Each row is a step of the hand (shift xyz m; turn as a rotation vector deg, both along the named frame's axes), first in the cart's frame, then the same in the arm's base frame.
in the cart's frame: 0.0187 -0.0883 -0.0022 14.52 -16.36 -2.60
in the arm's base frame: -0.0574 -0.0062 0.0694 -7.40 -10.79 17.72
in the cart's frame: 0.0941 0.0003 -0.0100 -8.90 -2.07 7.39
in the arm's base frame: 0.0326 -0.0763 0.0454 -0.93 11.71 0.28
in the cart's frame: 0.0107 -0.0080 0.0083 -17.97 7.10 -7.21
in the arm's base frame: 0.0032 -0.0016 0.0153 -6.19 7.79 -18.07
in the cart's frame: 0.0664 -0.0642 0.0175 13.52 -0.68 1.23
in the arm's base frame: -0.0097 -0.0309 0.0882 5.66 -9.12 8.33
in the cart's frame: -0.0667 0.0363 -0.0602 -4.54 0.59 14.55
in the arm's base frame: -0.0346 0.0057 -0.0903 6.77 12.97 4.33
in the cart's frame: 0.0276 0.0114 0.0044 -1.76 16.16 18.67
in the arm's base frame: 0.0219 -0.0187 0.0092 21.45 12.04 -2.81
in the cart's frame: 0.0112 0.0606 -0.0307 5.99 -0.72 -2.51
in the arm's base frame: 0.0310 -0.0349 -0.0506 0.49 -6.03 2.47
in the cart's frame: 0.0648 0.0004 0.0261 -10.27 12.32 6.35
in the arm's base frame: 0.0411 -0.0307 0.0474 8.31 10.55 -10.82
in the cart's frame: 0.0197 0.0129 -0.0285 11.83 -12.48 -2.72
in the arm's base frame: 0.0012 -0.0348 -0.0123 -5.75 -9.28 13.56
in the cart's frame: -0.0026 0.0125 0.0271 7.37 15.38 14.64
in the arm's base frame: 0.0232 0.0186 0.0034 22.31 2.68 0.64
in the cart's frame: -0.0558 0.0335 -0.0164 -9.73 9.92 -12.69
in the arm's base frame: -0.0076 0.0270 -0.0610 -3.91 -2.25 -18.27
